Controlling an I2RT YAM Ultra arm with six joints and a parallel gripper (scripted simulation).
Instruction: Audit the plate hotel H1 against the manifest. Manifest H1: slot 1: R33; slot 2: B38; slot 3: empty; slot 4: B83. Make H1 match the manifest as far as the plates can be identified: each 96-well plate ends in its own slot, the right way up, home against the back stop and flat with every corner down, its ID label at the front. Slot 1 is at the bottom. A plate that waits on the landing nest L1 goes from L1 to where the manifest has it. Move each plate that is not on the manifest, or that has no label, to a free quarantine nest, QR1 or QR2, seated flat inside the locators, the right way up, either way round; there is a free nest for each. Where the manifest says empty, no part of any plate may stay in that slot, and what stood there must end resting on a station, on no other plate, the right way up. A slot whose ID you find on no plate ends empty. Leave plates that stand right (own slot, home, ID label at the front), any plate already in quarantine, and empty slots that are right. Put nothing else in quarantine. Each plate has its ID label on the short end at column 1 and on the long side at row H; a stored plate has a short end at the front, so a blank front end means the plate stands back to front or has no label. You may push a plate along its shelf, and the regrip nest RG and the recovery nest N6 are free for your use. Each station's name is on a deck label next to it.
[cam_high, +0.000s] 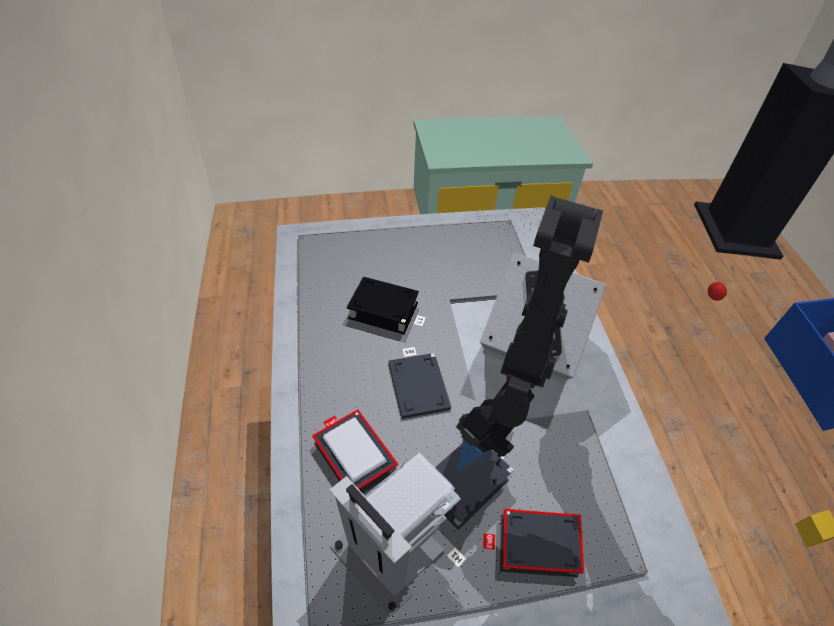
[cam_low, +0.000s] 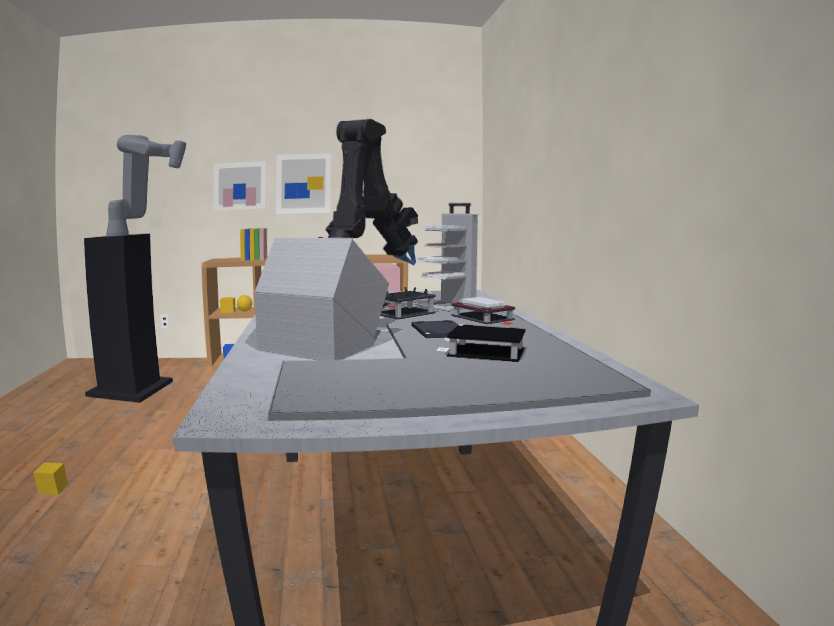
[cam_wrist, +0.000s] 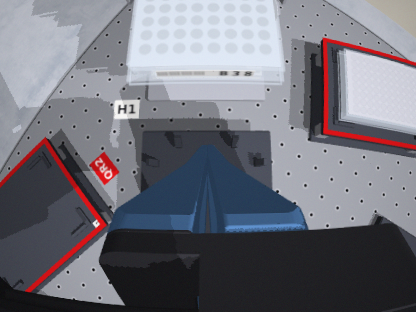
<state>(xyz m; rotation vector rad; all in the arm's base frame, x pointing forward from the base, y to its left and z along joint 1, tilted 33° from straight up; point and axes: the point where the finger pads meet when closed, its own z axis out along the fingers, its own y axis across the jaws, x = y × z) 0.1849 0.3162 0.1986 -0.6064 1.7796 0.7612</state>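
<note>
My hand is 3 cm past the regrip nest RG, 3 cm to the left of it and 11 cm above it. Also, from my hand: H1 deck label (1 cm behind, 13 cm to the left, 16 cm below); then RG label (10 cm behind, 10 cm to the right, 16 cm below); then white 96-well plate (9 cm ahead, 10 cm to the left, 5 cm below).
</note>
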